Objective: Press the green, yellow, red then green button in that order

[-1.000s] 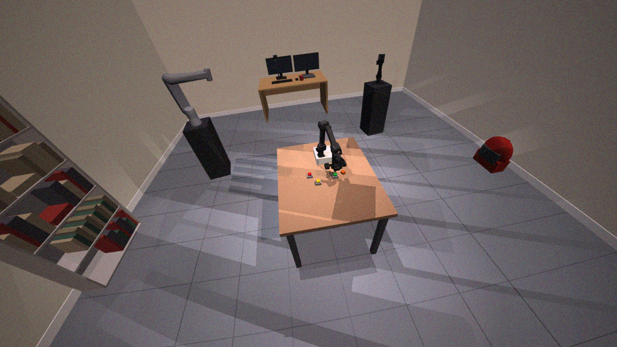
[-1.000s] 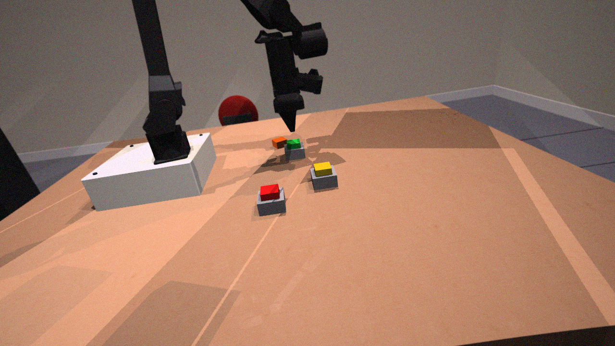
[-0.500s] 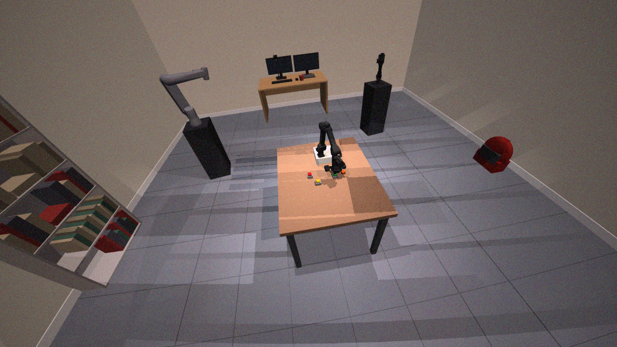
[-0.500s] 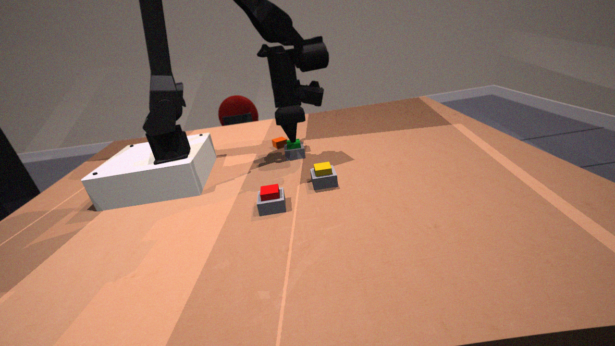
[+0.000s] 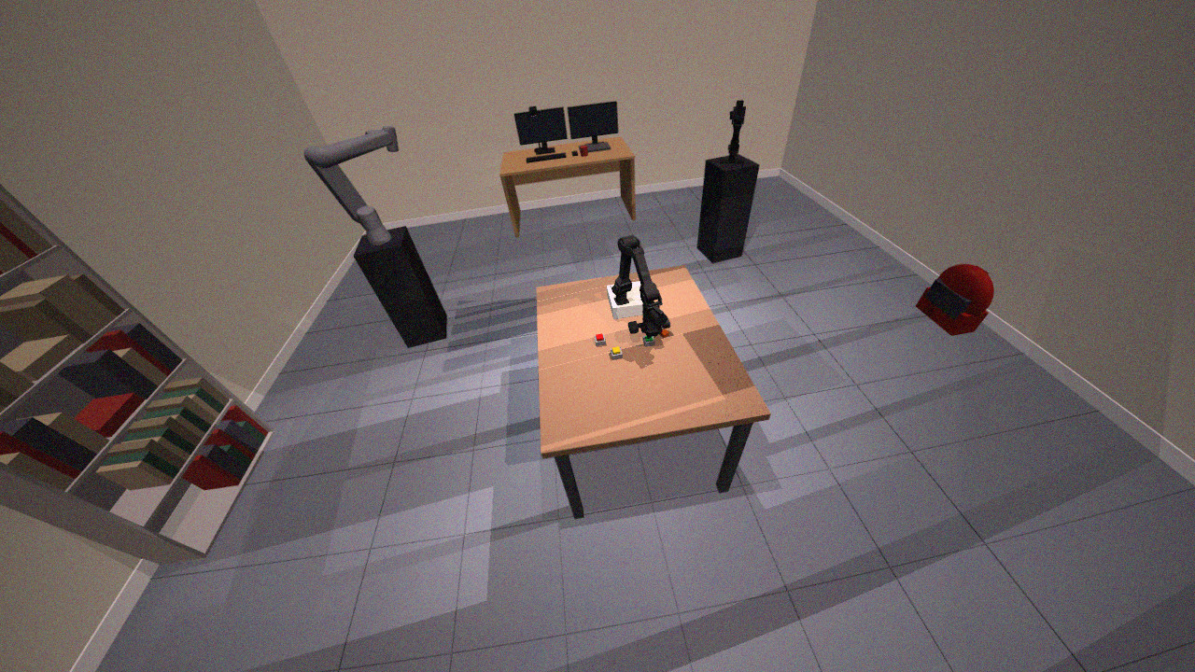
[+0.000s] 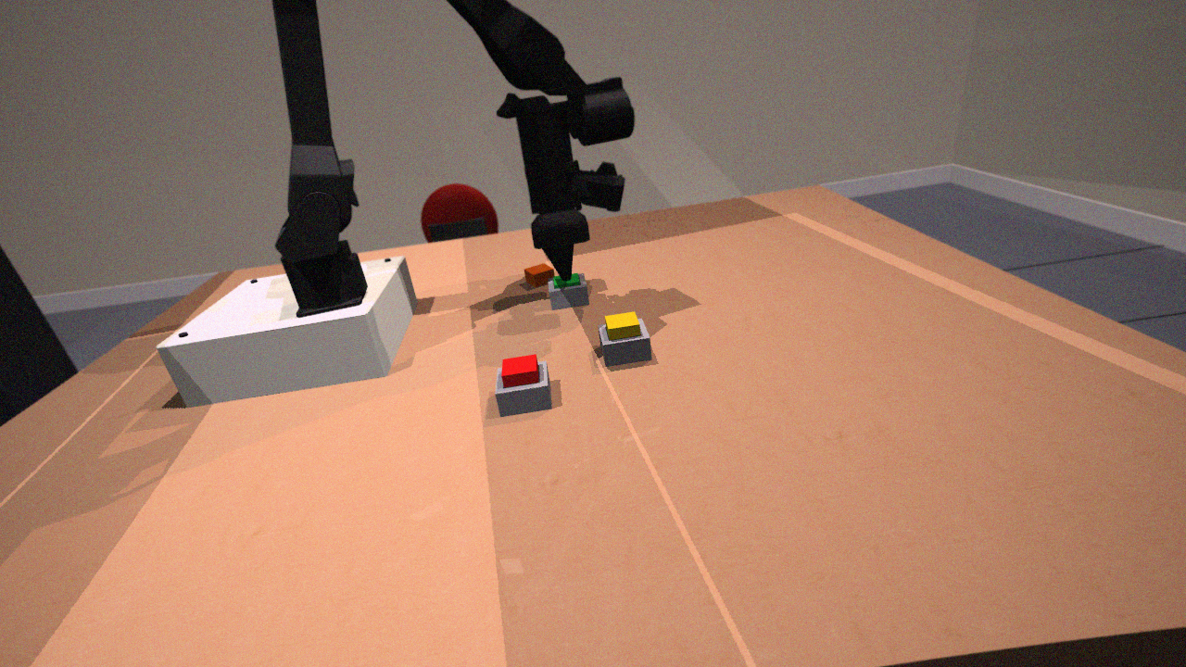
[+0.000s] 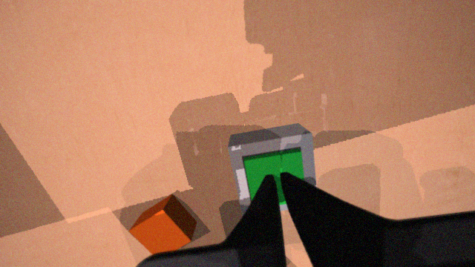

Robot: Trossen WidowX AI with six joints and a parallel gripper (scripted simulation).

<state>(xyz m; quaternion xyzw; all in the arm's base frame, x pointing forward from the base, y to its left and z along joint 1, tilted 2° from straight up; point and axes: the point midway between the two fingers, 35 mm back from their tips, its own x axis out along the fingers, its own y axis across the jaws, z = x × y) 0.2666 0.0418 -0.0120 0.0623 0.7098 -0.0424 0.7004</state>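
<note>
Right now the green button is 1 cm below my gripper tip. Also, from my gripper tip: small orange block: 9 cm to the left, 2 cm below, 2 cm behind; then yellow button: 17 cm to the right, 2 cm ahead; then red button: 22 cm to the right, 9 cm behind.
</note>
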